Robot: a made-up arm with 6 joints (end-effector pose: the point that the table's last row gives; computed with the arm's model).
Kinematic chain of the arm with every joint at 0, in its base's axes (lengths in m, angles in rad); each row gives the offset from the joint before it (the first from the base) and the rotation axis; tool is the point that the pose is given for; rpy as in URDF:
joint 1: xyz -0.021 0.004 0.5 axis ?
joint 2: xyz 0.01 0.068 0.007 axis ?
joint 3: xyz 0.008 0 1.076 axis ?
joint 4: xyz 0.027 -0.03 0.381 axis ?
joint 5: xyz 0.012 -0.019 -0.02 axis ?
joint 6: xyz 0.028 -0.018 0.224 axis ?
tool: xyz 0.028 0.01 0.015 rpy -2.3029 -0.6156 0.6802
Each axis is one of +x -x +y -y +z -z.
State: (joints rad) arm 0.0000 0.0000 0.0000 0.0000 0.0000 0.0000
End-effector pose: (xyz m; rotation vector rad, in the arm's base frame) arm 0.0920 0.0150 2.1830 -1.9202 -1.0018 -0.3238
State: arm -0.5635 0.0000 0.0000 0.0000 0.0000 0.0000
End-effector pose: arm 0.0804 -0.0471 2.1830 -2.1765 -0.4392 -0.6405
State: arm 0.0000 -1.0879 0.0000 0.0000 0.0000 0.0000
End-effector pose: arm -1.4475 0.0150 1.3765 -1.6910 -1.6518 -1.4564
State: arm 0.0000 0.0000 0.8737 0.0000 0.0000 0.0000
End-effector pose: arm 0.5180 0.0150 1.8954 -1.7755 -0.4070 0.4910
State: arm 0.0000 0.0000 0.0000 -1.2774 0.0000 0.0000
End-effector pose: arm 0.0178 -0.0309 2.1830 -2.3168 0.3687 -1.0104
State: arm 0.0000 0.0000 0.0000 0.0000 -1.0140 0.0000
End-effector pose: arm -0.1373 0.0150 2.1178 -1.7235 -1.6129 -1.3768
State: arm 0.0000 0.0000 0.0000 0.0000 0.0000 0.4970
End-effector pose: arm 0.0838 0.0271 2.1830 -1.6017 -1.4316 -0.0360
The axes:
joint 1: +z
joint 2: +y
joint 3: +y
joint 4: +z
joint 5: +y
joint 6: +z

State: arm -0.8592 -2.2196 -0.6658 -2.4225 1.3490 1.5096
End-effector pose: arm -0.6286 0.5249 -0.5604 -0.8474 2.3528 1.2572
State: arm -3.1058 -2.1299 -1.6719 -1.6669 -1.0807 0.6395
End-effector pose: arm 0.6034 -0.1901 -0.4815 -0.4463 1.1767 -0.1235
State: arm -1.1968 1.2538 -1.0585 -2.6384 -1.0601 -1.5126
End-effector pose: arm 0.6150 -1.1242 1.3081 -0.3671 -0.9054 0.0253
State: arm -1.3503 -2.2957 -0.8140 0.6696 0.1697 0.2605
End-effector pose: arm -0.1420 0.9408 -0.7840 0.9309 0.5973 -0.0087
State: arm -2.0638 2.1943 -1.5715 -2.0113 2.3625 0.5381
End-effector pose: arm -0.5400 -0.7750 0.0287 1.3848 0.9919 -2.3333
